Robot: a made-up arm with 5 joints.
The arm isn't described. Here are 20 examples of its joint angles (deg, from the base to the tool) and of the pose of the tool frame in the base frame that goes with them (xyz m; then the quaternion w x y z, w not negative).
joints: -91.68 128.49 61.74 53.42 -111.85
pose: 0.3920 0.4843 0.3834 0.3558 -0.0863 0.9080 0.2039
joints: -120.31 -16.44 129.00 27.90 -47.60
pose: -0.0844 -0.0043 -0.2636 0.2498 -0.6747 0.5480 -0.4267
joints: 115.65 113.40 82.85 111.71 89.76
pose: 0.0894 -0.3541 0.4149 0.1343 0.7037 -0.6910 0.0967
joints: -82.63 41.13 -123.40 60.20 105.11
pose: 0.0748 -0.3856 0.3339 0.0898 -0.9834 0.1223 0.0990
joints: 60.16 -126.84 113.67 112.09 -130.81
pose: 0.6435 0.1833 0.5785 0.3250 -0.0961 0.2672 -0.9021
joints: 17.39 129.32 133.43 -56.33 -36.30
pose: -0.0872 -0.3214 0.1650 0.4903 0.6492 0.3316 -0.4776
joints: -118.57 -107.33 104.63 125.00 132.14
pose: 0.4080 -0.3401 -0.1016 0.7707 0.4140 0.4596 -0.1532
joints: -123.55 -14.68 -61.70 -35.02 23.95
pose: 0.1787 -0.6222 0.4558 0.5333 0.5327 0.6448 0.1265
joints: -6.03 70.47 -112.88 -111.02 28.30
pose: -0.0850 0.1970 0.7680 0.5352 0.0899 0.5619 -0.6244
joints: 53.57 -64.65 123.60 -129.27 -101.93
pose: 0.3939 0.2354 0.6186 0.0905 0.3184 -0.5204 0.7871
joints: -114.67 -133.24 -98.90 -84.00 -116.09
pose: 0.2468 0.0779 0.5096 0.3996 0.2212 -0.2614 0.8503
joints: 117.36 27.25 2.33 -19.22 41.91
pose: -0.4594 -0.0454 -0.2666 0.3813 -0.9130 -0.0032 -0.1452
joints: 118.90 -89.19 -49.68 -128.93 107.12
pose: 0.3559 -0.3120 -0.2429 0.8912 0.0259 0.0944 0.4429
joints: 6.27 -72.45 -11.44 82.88 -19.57
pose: 0.1580 0.6714 0.6042 0.7183 0.3649 0.2439 -0.5398
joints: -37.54 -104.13 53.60 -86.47 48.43
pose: 0.5567 -0.2676 0.7383 0.5547 -0.2204 0.3434 0.7251
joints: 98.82 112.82 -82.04 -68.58 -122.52
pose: -0.1716 -0.0395 -0.1013 0.3317 0.3343 0.8539 -0.2215
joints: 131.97 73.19 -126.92 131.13 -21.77
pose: -0.0528 0.3892 -0.3047 0.2880 0.6488 -0.4228 0.5634
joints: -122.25 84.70 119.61 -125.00 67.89
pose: -0.2298 0.4311 0.0576 0.4889 -0.1352 -0.0859 -0.8575
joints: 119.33 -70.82 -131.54 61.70 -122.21
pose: 0.3246 -0.1620 0.4020 0.6340 0.5039 0.3938 -0.4348
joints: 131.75 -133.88 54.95 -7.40 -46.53
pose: 0.5478 0.2697 -0.0595 0.6905 -0.4149 0.2918 -0.5156
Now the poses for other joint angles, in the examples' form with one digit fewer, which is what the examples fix.
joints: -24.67 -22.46 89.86 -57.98 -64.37
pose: -0.109 -0.335 0.469 0.408 0.269 -0.675 0.553
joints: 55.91 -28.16 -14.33 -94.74 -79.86
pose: -0.040 0.633 0.194 0.336 -0.742 0.068 0.577
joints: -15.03 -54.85 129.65 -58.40 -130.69
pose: 0.173 -0.202 0.480 0.083 -0.795 0.594 -0.092
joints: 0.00 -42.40 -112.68 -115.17 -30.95
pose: 0.549 0.321 0.337 0.226 -0.642 0.729 -0.078
